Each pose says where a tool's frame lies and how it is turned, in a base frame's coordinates. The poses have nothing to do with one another.
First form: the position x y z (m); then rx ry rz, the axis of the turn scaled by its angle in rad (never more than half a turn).
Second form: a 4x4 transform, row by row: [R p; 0 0 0 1], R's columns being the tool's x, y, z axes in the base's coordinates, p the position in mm. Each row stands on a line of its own. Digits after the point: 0 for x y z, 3 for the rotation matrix.
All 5 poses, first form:
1: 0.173, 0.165, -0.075, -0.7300, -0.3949, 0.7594
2: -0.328, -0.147, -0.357, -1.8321, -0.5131, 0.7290
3: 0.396, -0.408, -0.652, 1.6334, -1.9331, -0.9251
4: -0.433, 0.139, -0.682, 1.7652, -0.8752, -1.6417
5: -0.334, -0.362, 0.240, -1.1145, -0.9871, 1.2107
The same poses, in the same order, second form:
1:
0.671, -0.479, -0.566, 173
0.739, 0.501, 0.451, 165
0.068, -0.720, 0.690, -75
0, 0, 0, 1

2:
0.722, 0.009, -0.691, -328
0.648, -0.358, 0.672, -147
-0.242, -0.934, -0.264, -357
0, 0, 0, 1

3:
-0.203, -0.679, -0.706, 396
-0.975, 0.077, 0.206, -408
-0.086, 0.730, -0.678, -652
0, 0, 0, 1

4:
0.033, -0.083, -0.996, -433
-0.781, -0.624, 0.026, 139
-0.624, 0.777, -0.085, -682
0, 0, 0, 1

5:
0.111, -0.192, -0.975, -334
0.994, 0.014, 0.111, -362
-0.008, -0.981, 0.193, 240
0, 0, 0, 1

